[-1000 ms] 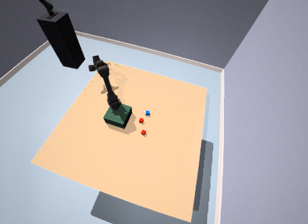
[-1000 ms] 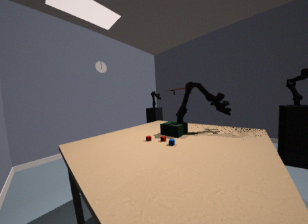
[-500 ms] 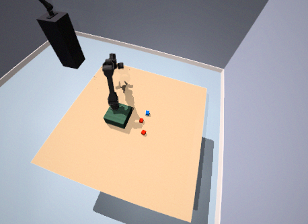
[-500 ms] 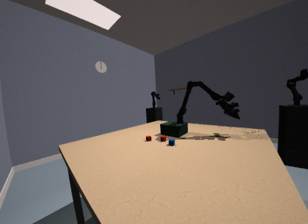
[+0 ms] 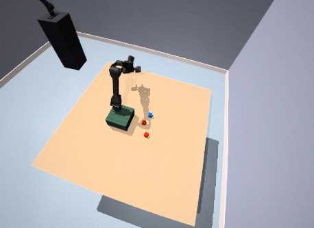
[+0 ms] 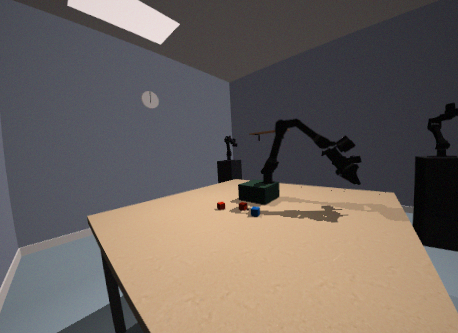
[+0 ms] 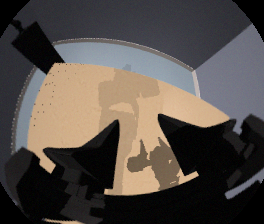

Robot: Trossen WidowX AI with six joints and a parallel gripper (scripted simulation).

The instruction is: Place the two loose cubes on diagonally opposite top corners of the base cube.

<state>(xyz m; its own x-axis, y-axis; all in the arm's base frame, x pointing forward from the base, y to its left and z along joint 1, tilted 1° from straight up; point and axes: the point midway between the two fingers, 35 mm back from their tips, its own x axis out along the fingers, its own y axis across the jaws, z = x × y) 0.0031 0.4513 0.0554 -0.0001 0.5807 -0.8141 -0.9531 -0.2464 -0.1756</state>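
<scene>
My gripper tip is 29 cm short of the blue cube, 41 cm to the left of it and 10 cm above it.
</scene>
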